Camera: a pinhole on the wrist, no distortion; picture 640 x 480 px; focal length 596.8 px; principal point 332.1 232.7 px. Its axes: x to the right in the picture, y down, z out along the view. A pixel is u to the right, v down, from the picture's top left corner.
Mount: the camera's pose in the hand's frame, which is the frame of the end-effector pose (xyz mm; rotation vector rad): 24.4 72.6 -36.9 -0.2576 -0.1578 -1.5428
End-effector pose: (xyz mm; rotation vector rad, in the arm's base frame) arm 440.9 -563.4 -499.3 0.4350 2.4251 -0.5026
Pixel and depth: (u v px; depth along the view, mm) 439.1 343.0 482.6
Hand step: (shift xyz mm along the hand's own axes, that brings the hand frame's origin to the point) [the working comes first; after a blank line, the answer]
In the camera's frame: 86.5 89.2 482.6

144.9 116.6 444.7
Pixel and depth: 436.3 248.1 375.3
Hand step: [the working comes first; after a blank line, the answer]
In the camera's frame: 65.5 9.7 375.3

58.5 108.0 341.0
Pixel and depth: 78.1 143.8 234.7
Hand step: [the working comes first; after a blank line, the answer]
In the camera's frame: -99.9 -35.0 234.7

1.2 230.3 165.3
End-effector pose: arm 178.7 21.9 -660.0 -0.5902 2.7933 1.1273
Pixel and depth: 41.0 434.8 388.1
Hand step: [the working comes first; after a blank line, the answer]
In the camera's frame: -189.3 131.4 388.1

174.2 358.3 278.8
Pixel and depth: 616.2 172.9 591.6
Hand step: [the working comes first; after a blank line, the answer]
In the camera's frame: 281.6 -59.3 591.6

8.3 -44.4 610.3
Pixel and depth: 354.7 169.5 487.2
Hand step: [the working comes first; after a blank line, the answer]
In the camera's frame: 18.4 -51.6 487.2

2.9 182.2 440.5
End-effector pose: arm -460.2 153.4 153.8 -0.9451 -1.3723 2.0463
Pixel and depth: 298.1 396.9 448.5
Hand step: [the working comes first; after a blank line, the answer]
In the camera's frame: -25.6 123.4 448.5

174.1 216.1 380.3
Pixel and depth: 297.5 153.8 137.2
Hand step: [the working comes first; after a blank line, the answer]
In the camera's frame: -8.0 -18.1 137.2

14.4 116.1 94.3
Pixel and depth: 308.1 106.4 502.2
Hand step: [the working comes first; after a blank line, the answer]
In the camera's frame: -20.2 -106.3 502.2

-51.7 223.0 448.4
